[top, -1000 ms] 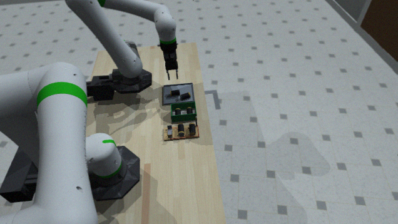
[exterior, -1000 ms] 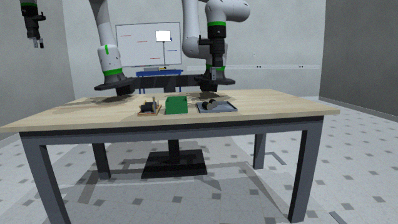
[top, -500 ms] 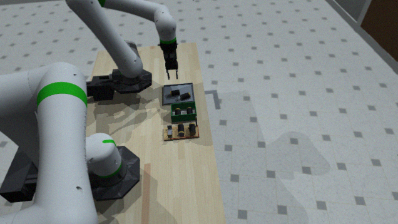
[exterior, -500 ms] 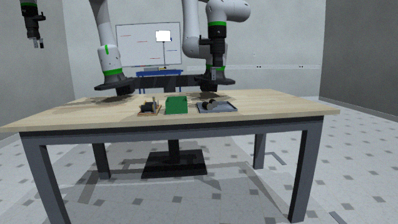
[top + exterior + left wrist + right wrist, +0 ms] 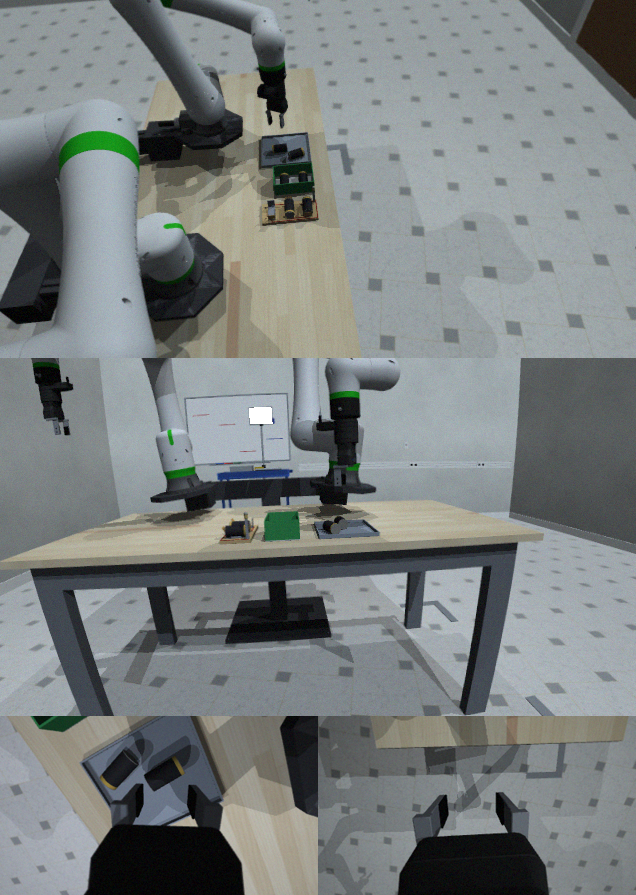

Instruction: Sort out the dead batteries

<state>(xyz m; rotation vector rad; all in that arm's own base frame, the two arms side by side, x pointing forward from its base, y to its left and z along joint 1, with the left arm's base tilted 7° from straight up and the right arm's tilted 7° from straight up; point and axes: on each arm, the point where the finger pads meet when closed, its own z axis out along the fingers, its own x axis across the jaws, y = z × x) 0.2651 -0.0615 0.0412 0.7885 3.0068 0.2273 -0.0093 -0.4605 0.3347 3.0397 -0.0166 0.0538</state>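
Note:
My left hand is 20 mm short of the grey tray, 10 mm to the right of it and 160 mm above it. The rest, counted from my left hand: green recycling box (60 mm ahead, 190 mm to the right, 140 mm below).

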